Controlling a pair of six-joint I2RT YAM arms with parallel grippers.
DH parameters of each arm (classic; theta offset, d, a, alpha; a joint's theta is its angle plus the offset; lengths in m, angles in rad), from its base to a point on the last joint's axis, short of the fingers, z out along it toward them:
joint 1: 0 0.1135 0.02 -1.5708
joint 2: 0 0 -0.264 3.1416
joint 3: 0.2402 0 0.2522 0
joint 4: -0.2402 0 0.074 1.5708
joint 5: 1.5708 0 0 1.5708
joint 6: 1.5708 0.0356 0 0
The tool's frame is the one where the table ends.
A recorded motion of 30 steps. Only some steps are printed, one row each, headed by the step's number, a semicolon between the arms.
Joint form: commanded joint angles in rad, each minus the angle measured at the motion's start. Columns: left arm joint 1, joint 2, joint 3, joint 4, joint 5, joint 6; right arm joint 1, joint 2, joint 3, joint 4, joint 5, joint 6.
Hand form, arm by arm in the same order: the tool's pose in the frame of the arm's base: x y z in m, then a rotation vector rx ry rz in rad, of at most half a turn. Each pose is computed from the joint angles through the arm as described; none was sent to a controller.
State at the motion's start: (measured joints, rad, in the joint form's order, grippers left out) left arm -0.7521 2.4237 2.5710 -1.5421 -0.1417 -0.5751; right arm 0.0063 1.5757 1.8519 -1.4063 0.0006 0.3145
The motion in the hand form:
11: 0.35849 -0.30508 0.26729 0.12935 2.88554 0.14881; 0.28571 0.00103 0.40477 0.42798 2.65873 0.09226
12: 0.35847 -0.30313 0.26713 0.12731 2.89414 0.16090; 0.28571 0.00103 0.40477 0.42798 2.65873 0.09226
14: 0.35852 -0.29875 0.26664 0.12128 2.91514 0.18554; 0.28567 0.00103 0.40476 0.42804 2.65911 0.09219
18: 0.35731 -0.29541 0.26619 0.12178 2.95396 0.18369; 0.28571 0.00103 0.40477 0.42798 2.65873 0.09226
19: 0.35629 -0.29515 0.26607 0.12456 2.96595 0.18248; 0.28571 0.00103 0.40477 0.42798 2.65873 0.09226
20: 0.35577 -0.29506 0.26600 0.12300 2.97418 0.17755; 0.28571 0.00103 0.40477 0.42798 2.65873 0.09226
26: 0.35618 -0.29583 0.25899 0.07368 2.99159 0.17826; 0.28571 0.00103 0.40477 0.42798 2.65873 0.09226
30: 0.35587 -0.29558 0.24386 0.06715 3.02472 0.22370; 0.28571 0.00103 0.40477 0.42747 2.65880 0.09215
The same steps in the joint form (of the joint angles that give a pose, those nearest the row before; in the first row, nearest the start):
11: 0.0294 0.0107 -0.0122 -0.0206 -0.0938 -0.0423; -0.0019 -0.0076 -0.0016 0.0054 0.0057 0.0076
12: 0.0324 0.0107 -0.0123 -0.0324 -0.0942 -0.0423; -0.0019 -0.0076 -0.0016 0.0054 0.0057 0.0076
14: 0.0397 0.0111 -0.0122 -0.0588 -0.0927 -0.0431; -0.0019 -0.0076 -0.0015 0.0049 0.0057 0.0076
18: 0.0454 0.0110 -0.0123 -0.0869 -0.0664 -0.0423; -0.0019 -0.0076 -0.0016 0.0054 0.0057 0.0076
19: 0.0450 0.0110 -0.0123 -0.0957 -0.0580 -0.0423; -0.0019 -0.0076 -0.0016 0.0054 0.0057 0.0076
20: 0.0450 0.0111 -0.0122 -0.1000 -0.0504 -0.0442; -0.0019 -0.0076 -0.0016 0.0054 0.0057 0.0076
26: 0.0450 0.0111 -0.0411 -0.0866 -0.0412 -0.0793; -0.0019 -0.0076 -0.0016 0.0054 0.0057 0.0076
30: 0.0450 0.0110 -0.1038 -0.0709 -0.0408 -0.0885; -0.0019 -0.0076 -0.0016 0.0054 0.0057 0.0073

